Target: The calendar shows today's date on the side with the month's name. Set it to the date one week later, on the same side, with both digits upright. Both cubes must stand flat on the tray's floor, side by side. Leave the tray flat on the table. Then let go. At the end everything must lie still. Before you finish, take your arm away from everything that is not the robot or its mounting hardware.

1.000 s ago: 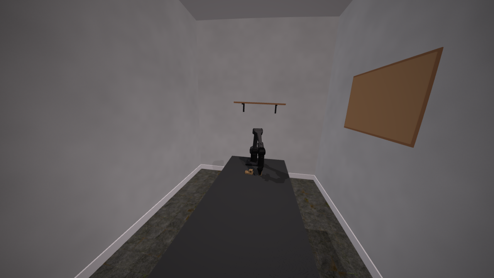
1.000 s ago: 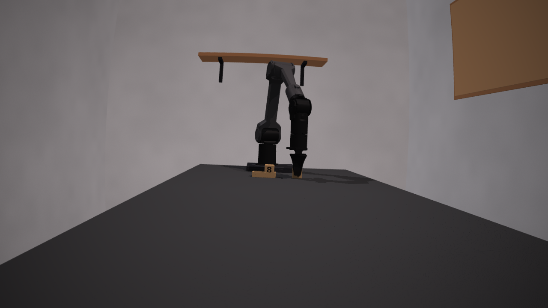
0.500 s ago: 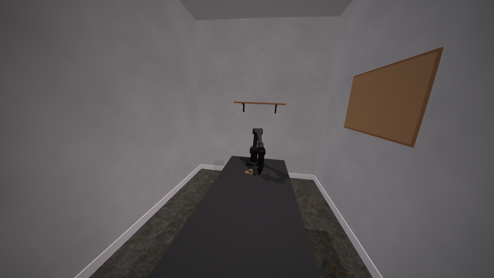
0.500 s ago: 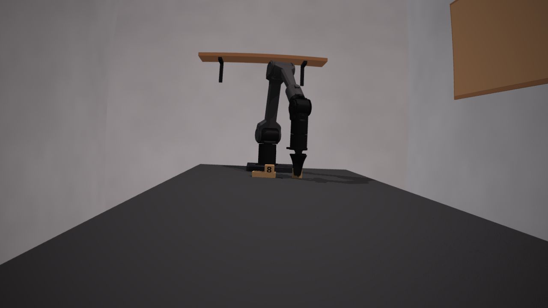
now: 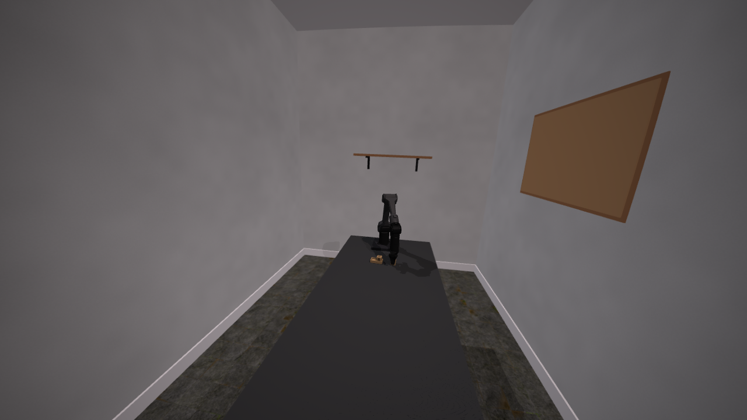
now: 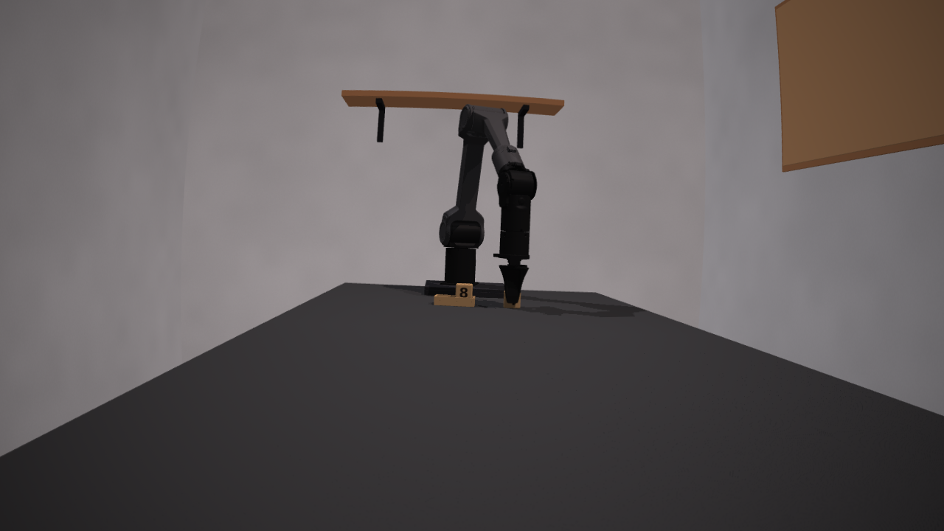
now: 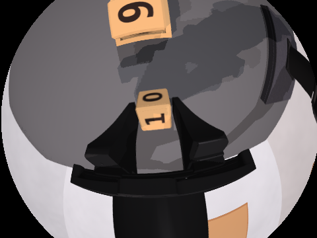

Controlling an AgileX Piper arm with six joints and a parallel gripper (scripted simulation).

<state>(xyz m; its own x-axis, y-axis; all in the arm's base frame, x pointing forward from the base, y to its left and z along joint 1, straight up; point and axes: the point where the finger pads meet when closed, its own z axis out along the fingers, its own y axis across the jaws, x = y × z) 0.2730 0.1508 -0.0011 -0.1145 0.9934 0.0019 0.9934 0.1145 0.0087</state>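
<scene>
My gripper is now right at the wooden cube. Also, from my hand: wooden tray 10 mm ahead, 110 mm to the right, 10 mm below.
</scene>
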